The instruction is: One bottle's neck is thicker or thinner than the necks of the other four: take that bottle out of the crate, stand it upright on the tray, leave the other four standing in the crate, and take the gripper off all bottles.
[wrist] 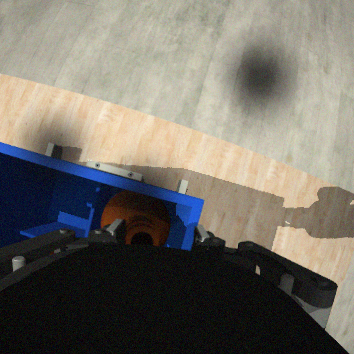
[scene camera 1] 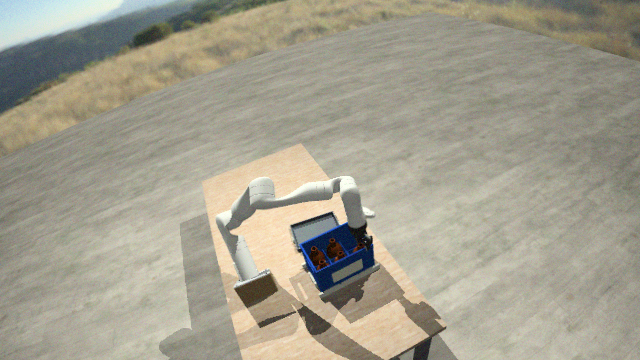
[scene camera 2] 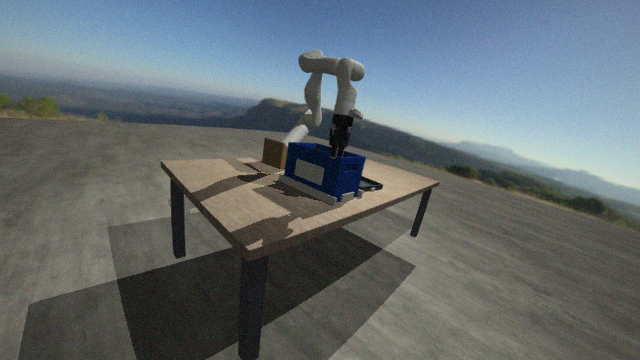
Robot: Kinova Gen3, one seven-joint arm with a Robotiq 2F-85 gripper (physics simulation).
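Pixels of known places: gripper, fingertip midpoint: (wrist: pixel 158 234) (scene camera 1: pixel 363 246) (scene camera 2: pixel 336 158); arm's base, origin of the base link: (scene camera 1: pixel 250 277) (scene camera 2: pixel 282 151).
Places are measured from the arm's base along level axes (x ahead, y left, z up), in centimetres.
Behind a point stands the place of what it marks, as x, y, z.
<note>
A blue crate (scene camera 1: pixel 367 258) {52.2, -16.7, 2.6} (scene camera 2: pixel 331 178) {53.4, -16.7, 1.7} (wrist: pixel 147 192) {54.8, -12.5, 10.1} stands on the wooden table (scene camera 1: pixel 266 186) and holds several brown bottles (scene camera 1: pixel 332 246) {40.3, -5.6, 6.3}. My gripper (scene camera 1: pixel 366 243) {52.0, -14.4, 8.8} (scene camera 2: pixel 336 153) {52.0, -14.4, 8.8} (wrist: pixel 158 234) {52.0, -14.4, 8.8} reaches down into the crate's far right corner cell. Its fingers stand half closed on either side of the neck of the brown bottle (scene camera 1: pixel 358 248) {49.8, -13.4, 7.6} (wrist: pixel 137 211) {52.7, -12.3, 5.6} there. The left finger is next to the neck and a gap shows at the right finger. The grey tray (scene camera 1: pixel 312 228) {37.8, 22.8, -6.9} (scene camera 2: pixel 371 185) {51.0, 17.7, -4.8} lies empty behind the crate.
The crate sits in a grey bracket frame (scene camera 1: pixel 347 284) {40.3, -19.0, -6.6} (scene camera 2: pixel 308 188) {44.5, -18.6, -5.1} (wrist: pixel 112 169) {55.4, -7.0, -4.4} near the table's right edge. The arm's base box (scene camera 1: pixel 256 287) {1.7, -7.8, 1.2} (scene camera 2: pixel 273 152) {2.5, -7.8, -0.1} stands to the left of the crate. The floor shows beyond the table edge in the wrist view.
</note>
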